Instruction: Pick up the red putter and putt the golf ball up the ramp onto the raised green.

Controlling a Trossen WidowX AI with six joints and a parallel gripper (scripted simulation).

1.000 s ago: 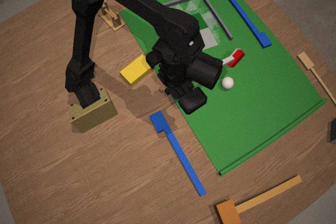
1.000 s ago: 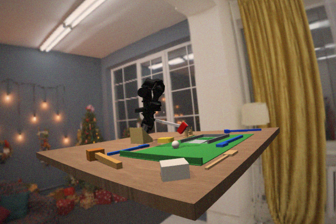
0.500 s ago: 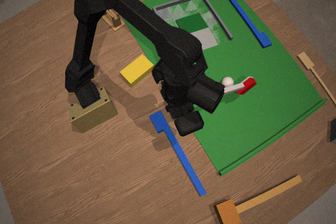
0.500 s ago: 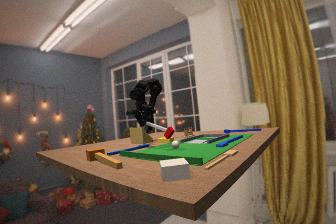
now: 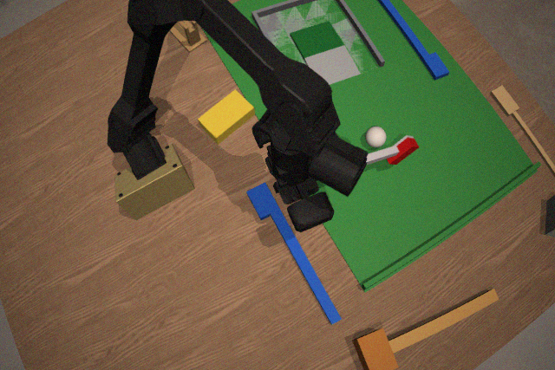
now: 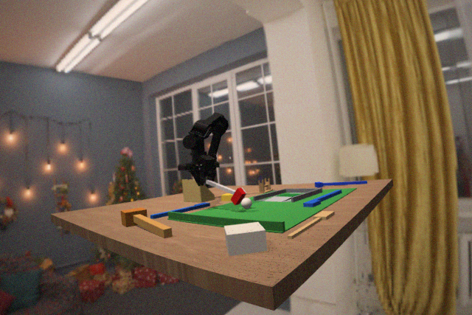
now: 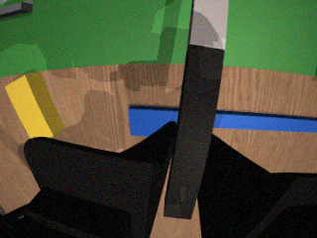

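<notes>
Now: the red putter 12 cm ahead of my gripper tip and 2 cm to the right of it. From my gripper tip the other things lie so: white block: 45 cm ahead, 39 cm to the right, 8 cm below; white golf ball: 22 cm ahead, 8 cm below, 1 cm to the left; yellow block: 23 cm to the left, 9 cm below.
</notes>
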